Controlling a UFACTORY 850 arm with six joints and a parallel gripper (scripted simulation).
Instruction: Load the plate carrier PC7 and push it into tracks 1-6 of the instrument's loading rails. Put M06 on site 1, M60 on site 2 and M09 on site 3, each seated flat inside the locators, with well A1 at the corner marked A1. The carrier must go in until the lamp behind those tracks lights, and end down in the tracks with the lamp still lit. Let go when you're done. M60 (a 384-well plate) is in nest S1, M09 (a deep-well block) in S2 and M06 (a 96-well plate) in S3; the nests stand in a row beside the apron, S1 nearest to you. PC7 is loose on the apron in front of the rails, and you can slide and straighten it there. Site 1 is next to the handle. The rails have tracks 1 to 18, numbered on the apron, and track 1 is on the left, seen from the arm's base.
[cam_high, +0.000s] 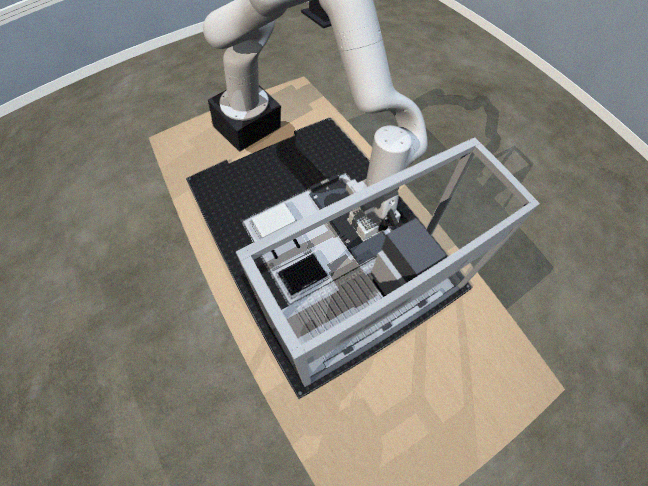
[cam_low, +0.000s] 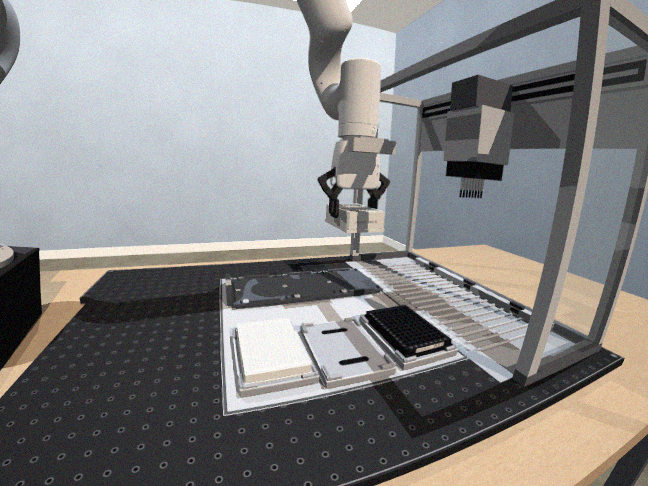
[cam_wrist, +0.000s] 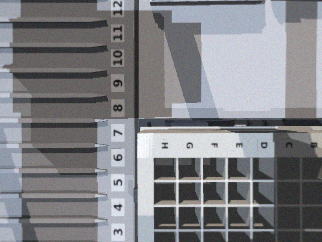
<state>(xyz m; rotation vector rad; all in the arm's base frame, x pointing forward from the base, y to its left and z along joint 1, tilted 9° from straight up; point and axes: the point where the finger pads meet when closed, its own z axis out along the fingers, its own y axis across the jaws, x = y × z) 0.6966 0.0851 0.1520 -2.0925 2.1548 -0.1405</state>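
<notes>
The dark carrier PC7 is 11 cm behind my hand and 15 cm below it. Round my hand: black 96-well plate M06: 1 cm behind, 24 cm to the right, 15 cm below; frame post: 10 cm ahead, 17 cm to the left, 8 cm above; white 96-well plate: 1 cm below.
</notes>
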